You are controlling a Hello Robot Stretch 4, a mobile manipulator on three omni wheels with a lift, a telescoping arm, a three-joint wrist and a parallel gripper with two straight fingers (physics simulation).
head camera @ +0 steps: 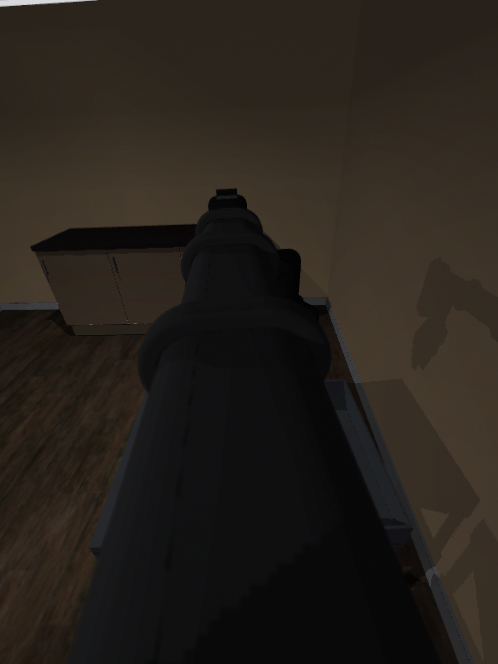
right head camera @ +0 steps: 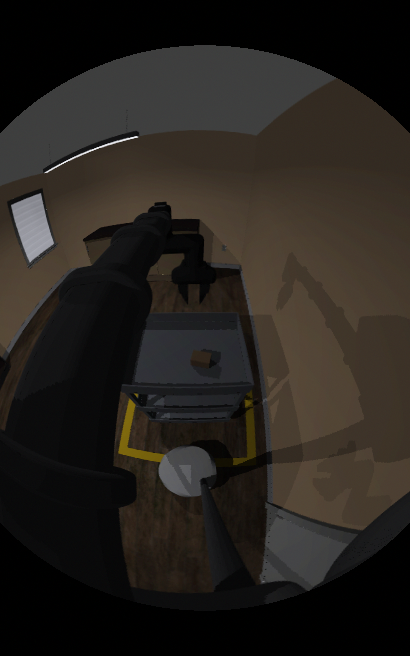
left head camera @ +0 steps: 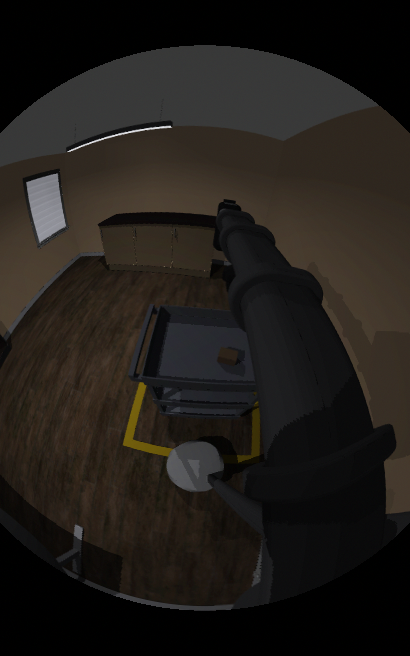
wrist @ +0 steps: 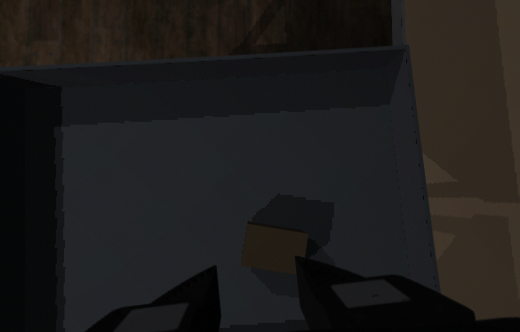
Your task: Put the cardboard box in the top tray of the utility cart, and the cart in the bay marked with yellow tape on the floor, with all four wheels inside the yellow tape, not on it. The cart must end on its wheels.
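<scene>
The brown cardboard box (left head camera: 228, 356) (right head camera: 201, 359) (wrist: 274, 247) lies in the top tray of the grey utility cart (head camera: 336, 395) (left head camera: 200, 384) (right head camera: 190, 388) (wrist: 225, 95). The cart is upright, with its handle on the left. Yellow tape (left head camera: 133, 420) (right head camera: 127, 425) shows on the floor on the left, near and right sides of the cart; its wheels cannot be made out. My gripper (right head camera: 194, 301) (wrist: 258, 285) is partly open and empty, pointing down above the tray. In the wrist view the box shows just beyond the fingertips, partly behind the right one. My arm hides much of the cart in the head view.
A wall with a white baseboard runs close along the cart's right side. A low cabinet (head camera: 85, 284) (left head camera: 155, 245) stands at the far wall. A round pale disc (left head camera: 195, 465) (right head camera: 187, 471) beside a dark rod covers part of the near tape.
</scene>
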